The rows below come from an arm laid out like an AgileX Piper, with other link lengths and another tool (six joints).
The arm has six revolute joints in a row. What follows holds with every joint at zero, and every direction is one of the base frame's.
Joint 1 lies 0.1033 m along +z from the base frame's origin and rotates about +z.
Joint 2 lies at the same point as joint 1 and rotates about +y.
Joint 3 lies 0.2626 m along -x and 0.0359 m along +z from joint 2 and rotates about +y.
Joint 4 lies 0.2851 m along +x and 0.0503 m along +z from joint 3 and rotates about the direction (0.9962, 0, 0.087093).
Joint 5 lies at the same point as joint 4 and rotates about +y.
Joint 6 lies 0.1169 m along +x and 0.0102 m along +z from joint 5 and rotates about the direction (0.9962, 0, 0.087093).
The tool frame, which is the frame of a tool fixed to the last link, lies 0.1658 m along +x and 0.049 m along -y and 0.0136 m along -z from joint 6; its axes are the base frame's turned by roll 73.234, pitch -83.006 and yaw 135.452 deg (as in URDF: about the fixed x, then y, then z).
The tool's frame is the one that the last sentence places.
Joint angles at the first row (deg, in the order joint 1, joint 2, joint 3, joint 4, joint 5, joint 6):
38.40, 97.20, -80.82, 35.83, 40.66, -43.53
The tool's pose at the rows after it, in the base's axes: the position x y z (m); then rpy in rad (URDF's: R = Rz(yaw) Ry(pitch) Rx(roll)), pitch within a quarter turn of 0, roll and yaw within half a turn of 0:
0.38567, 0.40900, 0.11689, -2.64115, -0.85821, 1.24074
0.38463, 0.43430, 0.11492, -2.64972, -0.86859, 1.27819
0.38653, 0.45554, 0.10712, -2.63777, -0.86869, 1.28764
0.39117, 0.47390, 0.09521, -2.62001, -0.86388, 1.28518
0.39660, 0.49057, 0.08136, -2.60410, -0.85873, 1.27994
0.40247, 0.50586, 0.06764, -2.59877, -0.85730, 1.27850
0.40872, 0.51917, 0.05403, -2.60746, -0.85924, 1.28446
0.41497, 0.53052, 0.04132, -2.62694, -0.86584, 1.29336
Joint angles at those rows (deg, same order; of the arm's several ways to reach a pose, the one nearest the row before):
41.10, 100.18, -84.14, 36.01, 39.61, -44.98
43.14, 103.70, -87.91, 36.12, 39.11, -45.04
44.46, 107.90, -92.18, 36.17, 39.23, -44.56
45.30, 112.53, -96.72, 36.19, 39.55, -43.97
45.97, 117.19, -101.22, 36.16, 39.73, -43.36
46.65, 121.53, -105.31, 35.97, 39.38, -42.80
47.33, 125.37, -108.65, 35.66, 38.34, -42.52
48.05, 128.54, -111.00, 35.33, 36.47, -42.43

